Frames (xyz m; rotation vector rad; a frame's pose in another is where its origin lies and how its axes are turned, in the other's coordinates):
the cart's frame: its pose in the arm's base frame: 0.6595 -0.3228 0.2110 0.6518 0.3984 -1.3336
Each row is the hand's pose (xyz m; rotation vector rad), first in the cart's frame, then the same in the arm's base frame.
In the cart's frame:
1: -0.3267 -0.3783 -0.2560 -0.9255 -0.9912 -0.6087
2: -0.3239 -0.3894 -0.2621 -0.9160 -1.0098 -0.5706
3: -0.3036 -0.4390 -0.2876 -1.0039 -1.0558 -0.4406
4: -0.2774 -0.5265 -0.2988 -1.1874 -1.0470 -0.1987
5: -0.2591 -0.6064 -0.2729 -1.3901 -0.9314 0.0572
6: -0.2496 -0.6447 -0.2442 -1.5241 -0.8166 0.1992
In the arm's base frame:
1: 0.2481 0.0526 0.1388 -0.9584 0.3383 -1.6455
2: 0.2385 0.0533 0.1301 -0.9503 0.3054 -1.6199
3: 0.1969 0.0493 0.0880 -1.0071 0.2751 -1.4697
4: 0.1182 0.0279 0.0453 -1.0656 0.3033 -1.1801
5: 0.0417 -0.0106 0.0372 -1.0710 0.4104 -0.8650
6: 0.0036 -0.0400 0.0453 -1.0636 0.5107 -0.6724

